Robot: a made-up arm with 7 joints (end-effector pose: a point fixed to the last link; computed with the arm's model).
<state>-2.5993 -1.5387 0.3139 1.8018 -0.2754 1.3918 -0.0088</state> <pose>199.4 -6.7 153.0 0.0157 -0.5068 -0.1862 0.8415</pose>
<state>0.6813 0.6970 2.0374 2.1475 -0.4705 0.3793 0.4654</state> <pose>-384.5 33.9 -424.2 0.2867 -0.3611 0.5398 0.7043</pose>
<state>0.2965 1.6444 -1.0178 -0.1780 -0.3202 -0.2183 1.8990</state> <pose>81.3 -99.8 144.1 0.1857 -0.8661 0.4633 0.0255</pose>
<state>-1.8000 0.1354 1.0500 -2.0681 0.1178 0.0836 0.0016</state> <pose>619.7 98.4 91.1 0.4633 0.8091 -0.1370 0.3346</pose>
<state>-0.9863 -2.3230 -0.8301 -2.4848 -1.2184 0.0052 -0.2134</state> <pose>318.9 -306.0 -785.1 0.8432 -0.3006 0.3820 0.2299</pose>
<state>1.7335 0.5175 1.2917 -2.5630 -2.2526 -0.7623 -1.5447</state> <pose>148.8 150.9 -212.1 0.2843 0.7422 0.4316 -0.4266</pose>
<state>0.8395 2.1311 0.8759 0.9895 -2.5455 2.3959 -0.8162</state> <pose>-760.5 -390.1 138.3 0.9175 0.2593 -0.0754 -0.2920</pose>
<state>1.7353 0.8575 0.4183 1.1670 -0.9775 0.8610 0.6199</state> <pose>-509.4 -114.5 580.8 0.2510 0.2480 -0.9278 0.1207</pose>
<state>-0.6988 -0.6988 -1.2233 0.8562 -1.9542 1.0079 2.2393</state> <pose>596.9 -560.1 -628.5 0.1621 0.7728 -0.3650 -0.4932</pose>
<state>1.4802 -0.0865 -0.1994 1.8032 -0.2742 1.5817 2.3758</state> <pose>-583.1 -220.9 160.4 0.7248 -0.2832 0.0108 -0.6280</pose>
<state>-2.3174 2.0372 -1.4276 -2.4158 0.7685 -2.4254 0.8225</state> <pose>156.1 467.3 283.0 0.0683 -0.6191 -0.6480 0.4383</pose>
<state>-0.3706 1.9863 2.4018 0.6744 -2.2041 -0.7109 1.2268</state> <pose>226.8 -603.7 -603.5 0.4444 -0.4153 0.6911 0.3903</pose>
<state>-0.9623 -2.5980 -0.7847 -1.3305 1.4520 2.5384 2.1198</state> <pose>-251.4 -114.9 -593.4 0.8701 0.3538 -0.1536 -0.3068</pose>
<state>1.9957 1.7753 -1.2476 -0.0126 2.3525 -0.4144 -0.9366</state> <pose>228.6 829.5 655.1 0.0515 0.8358 0.4284 0.3394</pose>
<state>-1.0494 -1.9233 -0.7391 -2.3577 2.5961 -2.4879 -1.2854</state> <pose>-60.9 -481.9 -545.5 0.6028 -0.6856 0.0227 0.4075</pose>
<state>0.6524 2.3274 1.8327 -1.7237 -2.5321 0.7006 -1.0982</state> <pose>-106.5 -896.6 -243.3 0.5584 -0.2535 0.7556 -0.2303</pose>
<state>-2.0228 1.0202 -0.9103 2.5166 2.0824 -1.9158 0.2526</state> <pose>668.6 789.3 -273.1 0.5486 0.7715 0.1359 -0.2922</pose>
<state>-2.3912 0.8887 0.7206 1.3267 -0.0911 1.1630 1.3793</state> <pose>515.9 98.0 170.8 0.8214 0.3471 -0.4523 0.0159</pose>
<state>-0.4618 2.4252 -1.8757 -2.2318 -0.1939 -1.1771 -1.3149</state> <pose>60.2 46.7 -225.5 0.4200 -0.8234 0.1501 0.3508</pose>
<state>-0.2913 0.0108 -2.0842 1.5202 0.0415 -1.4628 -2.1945</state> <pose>109.7 368.6 -396.4 0.6737 0.0556 0.0458 0.7354</pose>
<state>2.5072 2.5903 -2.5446 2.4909 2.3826 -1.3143 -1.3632</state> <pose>-133.5 210.6 -405.5 0.5093 -0.4595 0.0393 0.7266</pose>
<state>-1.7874 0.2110 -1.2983 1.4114 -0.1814 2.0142 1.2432</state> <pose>574.3 102.8 39.1 0.2519 0.8987 -0.3580 -0.0285</pose>
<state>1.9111 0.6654 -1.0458 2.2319 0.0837 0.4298 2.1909</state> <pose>-337.4 -94.4 109.7 0.8416 -0.0758 0.3127 -0.4338</pose>
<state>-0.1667 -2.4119 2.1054 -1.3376 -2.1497 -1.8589 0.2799</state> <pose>23.1 -364.9 -821.9 0.4447 0.0032 -0.3515 -0.8238</pose>
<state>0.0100 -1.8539 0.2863 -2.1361 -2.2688 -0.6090 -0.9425</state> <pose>-494.8 53.0 -902.1 0.7111 -0.1491 0.6057 0.3243</pose>
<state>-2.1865 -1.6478 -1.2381 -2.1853 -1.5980 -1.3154 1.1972</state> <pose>1079.5 -156.2 -25.1 0.7588 -0.0199 -0.2176 0.6136</pose>
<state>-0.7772 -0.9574 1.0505 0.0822 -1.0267 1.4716 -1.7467</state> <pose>-95.0 -240.4 -841.8 0.2778 0.0433 0.8736 0.3971</pose>
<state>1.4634 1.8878 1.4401 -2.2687 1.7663 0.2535 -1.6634</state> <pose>-811.9 -442.2 510.2 0.2871 -0.2109 -0.9337 -0.0370</pose>
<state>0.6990 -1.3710 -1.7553 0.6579 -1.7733 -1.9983 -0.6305</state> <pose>-110.0 -309.6 -89.0 0.3592 -0.5022 -0.7404 0.2657</pose>
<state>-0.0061 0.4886 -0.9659 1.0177 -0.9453 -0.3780 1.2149</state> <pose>127.3 -154.7 -596.3 0.8270 0.4137 -0.2842 -0.2532</pose>
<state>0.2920 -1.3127 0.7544 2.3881 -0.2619 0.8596 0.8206</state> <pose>-68.7 -37.2 -100.1 0.0108 0.9794 0.0069 0.2014</pose>
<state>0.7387 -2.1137 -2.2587 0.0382 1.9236 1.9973 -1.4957</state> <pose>-295.0 -748.4 290.6 0.2009 -0.3244 -0.8347 0.3971</pose>
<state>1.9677 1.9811 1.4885 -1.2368 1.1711 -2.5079 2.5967</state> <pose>-503.2 -323.6 38.7 0.7214 0.2740 -0.3298 -0.5438</pose>
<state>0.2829 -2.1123 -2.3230 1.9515 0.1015 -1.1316 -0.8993</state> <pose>-327.1 -354.9 -472.8 0.6090 -0.0628 0.7891 0.0494</pose>
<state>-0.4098 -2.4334 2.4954 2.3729 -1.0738 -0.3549 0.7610</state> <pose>-7.3 -102.3 331.3 0.2895 0.2938 -0.7845 0.4630</pose>
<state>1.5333 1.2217 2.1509 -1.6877 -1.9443 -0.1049 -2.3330</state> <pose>408.4 284.9 -132.1 0.1205 0.9833 0.1011 -0.0911</pose>
